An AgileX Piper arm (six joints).
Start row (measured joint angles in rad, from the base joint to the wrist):
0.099 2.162 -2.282 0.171 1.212 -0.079
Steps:
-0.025 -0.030 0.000 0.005 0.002 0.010
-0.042 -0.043 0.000 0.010 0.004 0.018
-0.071 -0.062 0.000 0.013 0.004 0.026
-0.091 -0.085 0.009 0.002 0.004 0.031
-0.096 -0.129 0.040 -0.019 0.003 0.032
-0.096 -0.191 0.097 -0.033 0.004 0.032
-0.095 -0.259 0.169 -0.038 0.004 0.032
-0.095 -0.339 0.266 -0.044 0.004 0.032
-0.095 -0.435 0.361 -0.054 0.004 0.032
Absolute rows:
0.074 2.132 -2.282 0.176 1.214 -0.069
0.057 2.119 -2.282 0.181 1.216 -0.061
0.028 2.100 -2.282 0.184 1.216 -0.053
0.008 2.077 -2.273 0.173 1.216 -0.048
0.003 2.033 -2.242 0.152 1.215 -0.047
0.003 1.971 -2.185 0.138 1.216 -0.047
0.004 1.903 -2.113 0.133 1.216 -0.047
0.004 1.823 -2.016 0.127 1.216 -0.047
0.004 1.727 -1.921 0.117 1.216 -0.047

